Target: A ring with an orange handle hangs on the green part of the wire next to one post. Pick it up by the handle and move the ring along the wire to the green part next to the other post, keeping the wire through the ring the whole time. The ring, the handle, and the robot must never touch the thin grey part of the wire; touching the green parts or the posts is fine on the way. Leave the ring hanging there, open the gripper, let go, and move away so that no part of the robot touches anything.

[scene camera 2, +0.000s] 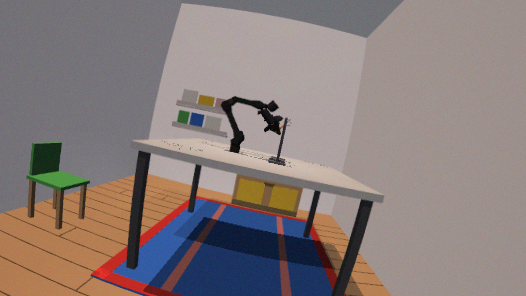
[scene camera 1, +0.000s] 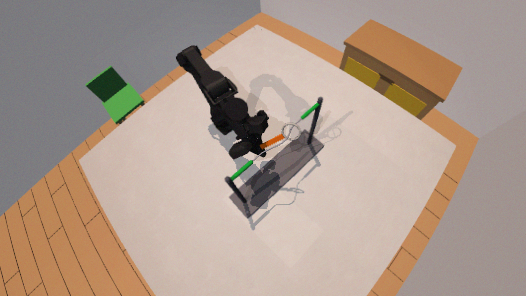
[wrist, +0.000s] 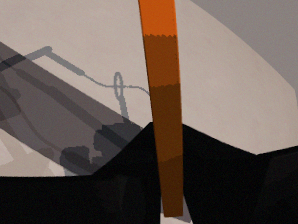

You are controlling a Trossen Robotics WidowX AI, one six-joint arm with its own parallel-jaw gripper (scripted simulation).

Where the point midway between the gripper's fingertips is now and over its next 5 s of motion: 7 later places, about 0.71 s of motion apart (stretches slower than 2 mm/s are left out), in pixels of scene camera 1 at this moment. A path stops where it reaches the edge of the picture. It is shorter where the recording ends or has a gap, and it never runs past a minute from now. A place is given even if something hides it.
The gripper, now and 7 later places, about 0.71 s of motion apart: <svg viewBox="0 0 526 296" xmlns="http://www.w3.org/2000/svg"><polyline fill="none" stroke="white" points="264,156 271,148 285,140 292,134 296,130 294,131 287,123 279,114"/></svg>
